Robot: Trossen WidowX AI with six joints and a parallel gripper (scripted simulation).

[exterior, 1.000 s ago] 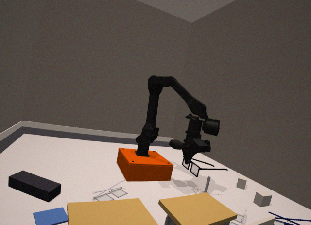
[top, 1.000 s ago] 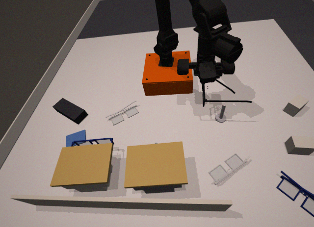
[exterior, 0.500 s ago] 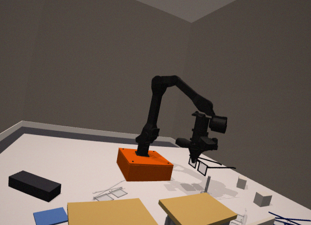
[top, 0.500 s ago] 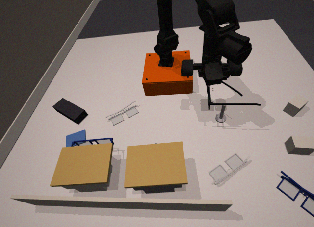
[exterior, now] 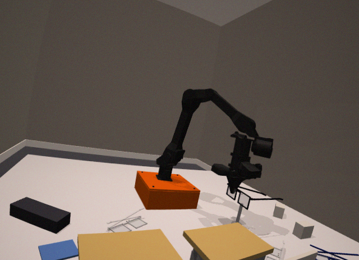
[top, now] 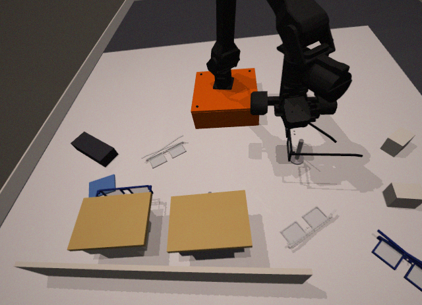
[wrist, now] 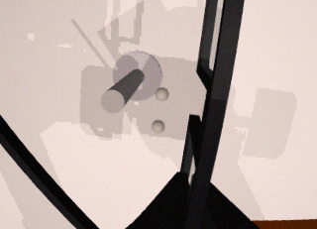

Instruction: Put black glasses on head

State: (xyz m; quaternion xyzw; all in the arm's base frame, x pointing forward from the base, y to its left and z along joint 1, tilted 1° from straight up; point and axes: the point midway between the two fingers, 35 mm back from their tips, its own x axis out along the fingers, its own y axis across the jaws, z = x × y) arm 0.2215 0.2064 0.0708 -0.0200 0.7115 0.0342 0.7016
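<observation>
Right now my gripper tip is 9 cm above the grey peg, 4 cm to the right of it and 2 cm short of it. From my gripper tip the other things lie so: blue tag 52 cm to the right, 18 cm ahead, 11 cm below; low wall 38 cm ahead, 25 cm to the right, 6 cm below; black block 61 cm to the right, 10 cm below, 6 cm ahead.
</observation>
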